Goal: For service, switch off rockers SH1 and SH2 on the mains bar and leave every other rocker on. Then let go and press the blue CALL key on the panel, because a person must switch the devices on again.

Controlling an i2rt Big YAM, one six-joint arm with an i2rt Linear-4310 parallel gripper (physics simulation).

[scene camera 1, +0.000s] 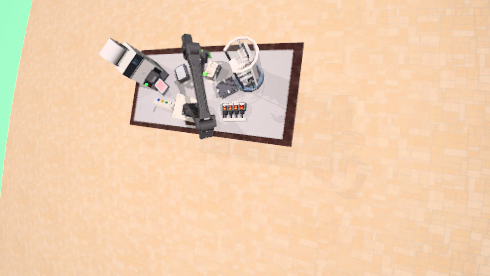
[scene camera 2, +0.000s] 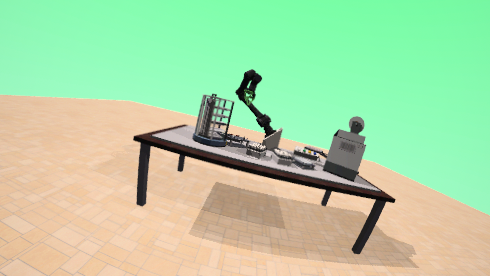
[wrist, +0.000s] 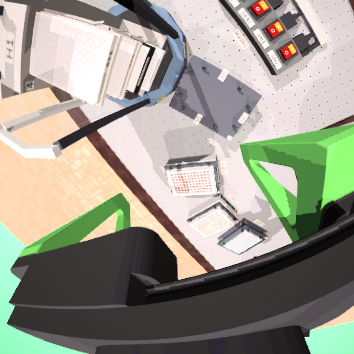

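Seen in the pictures: gripper, fingertip midpoint: (scene camera 1: 209, 66) (scene camera 2: 246, 103) (wrist: 179, 176); arm's base, origin of the base link: (scene camera 1: 189, 111) (scene camera 2: 270, 134).
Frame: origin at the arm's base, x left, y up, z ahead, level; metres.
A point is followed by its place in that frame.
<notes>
The mains bar (scene camera 1: 233, 109) @[x -0.378, y -0.074, z 0.109 m] (scene camera 2: 237, 138) (wrist: 272, 33) @[x -0.323, y -0.071, z 0.118 m] lies near the table's front edge and carries a row of red rockers. In the wrist view the rockers labelled SH1 (wrist: 274, 29) @[x -0.329, y -0.073, z 0.111 m] and SH2 (wrist: 289, 51) @[x -0.279, y -0.073, z 0.098 m] look the same as the one beside them (wrist: 260, 8) @[x -0.376, y -0.073, z 0.120 m]. The key panel (scene camera 1: 163, 103) @[x 0.330, y -0.052, z 0.050 m] (scene camera 2: 306, 152) @[x 0.348, y -0.068, z 0.068 m] with its small coloured keys lies left of the arm's base. My gripper (scene camera 1: 205, 63) @[x -0.242, y 0.212, z 0.300 m] (scene camera 2: 249, 97) @[x -0.242, y 0.212, z 0.300 m] (wrist: 179, 176) @[x -0.242, y 0.212, z 0.300 m] is open and empty. It hangs high above the well plates at the back of the table, away from the bar and the panel.
A tall plate tower (scene camera 1: 245, 65) @[x -0.456, y 0.131, z 0.371 m] (scene camera 2: 212, 120) (wrist: 95, 53) @[x -0.377, y 0.140, z 0.349 m] stands at the back. A grey nest (scene camera 1: 226, 87) @[x -0.260, y -0.064, z 0.273 m] (wrist: 214, 96) @[x -0.255, y -0.064, z 0.274 m] and well plates (wrist: 192, 178) @[x -0.086, y -0.059, z 0.410 m] (wrist: 213, 220) @[x 0.082, y -0.055, z 0.415 m] lie below the gripper. A grey machine (scene camera 1: 133, 63) @[x 0.494, y 0.188, z 0.288 m] (scene camera 2: 344, 154) @[x 0.540, y 0.042, z 0.413 m] stands at the table's (scene camera 1: 270, 113) @[x -0.670, y -0.123, z 0.128 m] end.
</notes>
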